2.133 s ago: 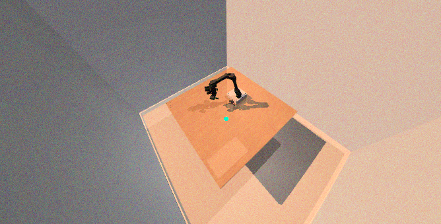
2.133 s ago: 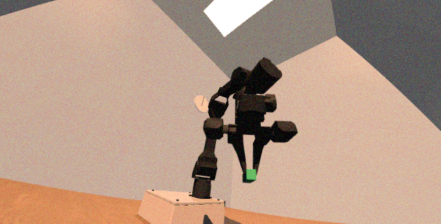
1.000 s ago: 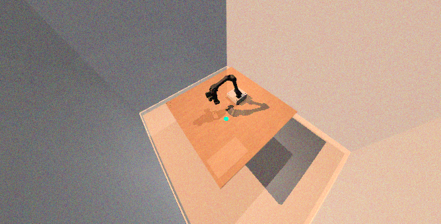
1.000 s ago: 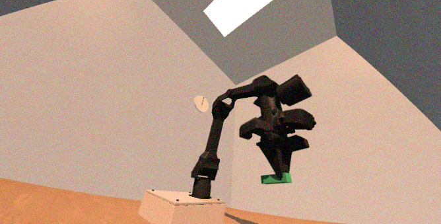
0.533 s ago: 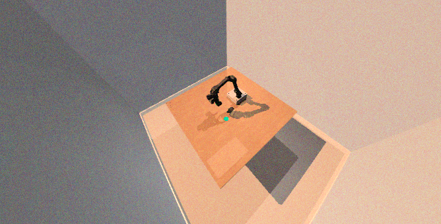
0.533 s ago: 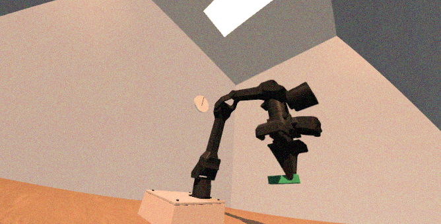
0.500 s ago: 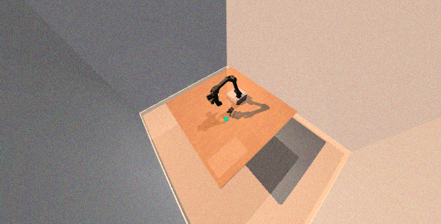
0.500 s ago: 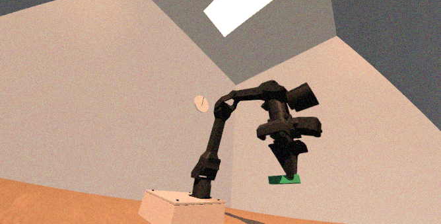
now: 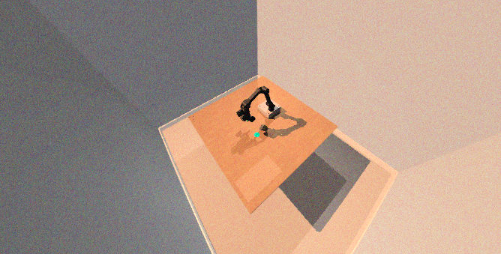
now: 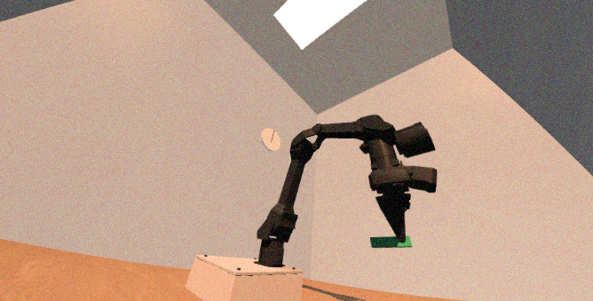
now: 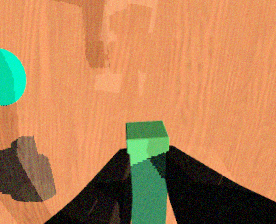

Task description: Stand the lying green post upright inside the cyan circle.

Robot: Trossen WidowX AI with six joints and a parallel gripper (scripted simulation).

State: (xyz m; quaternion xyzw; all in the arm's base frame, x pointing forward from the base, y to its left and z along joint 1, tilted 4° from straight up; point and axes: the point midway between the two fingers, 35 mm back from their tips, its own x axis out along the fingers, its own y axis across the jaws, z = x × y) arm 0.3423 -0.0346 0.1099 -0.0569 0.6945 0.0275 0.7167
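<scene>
The cyan circle lies 14 cm to the left of my gripper tip and 14 cm below it. From my gripper tip the other things lie so: green post 2 cm behind.
</scene>
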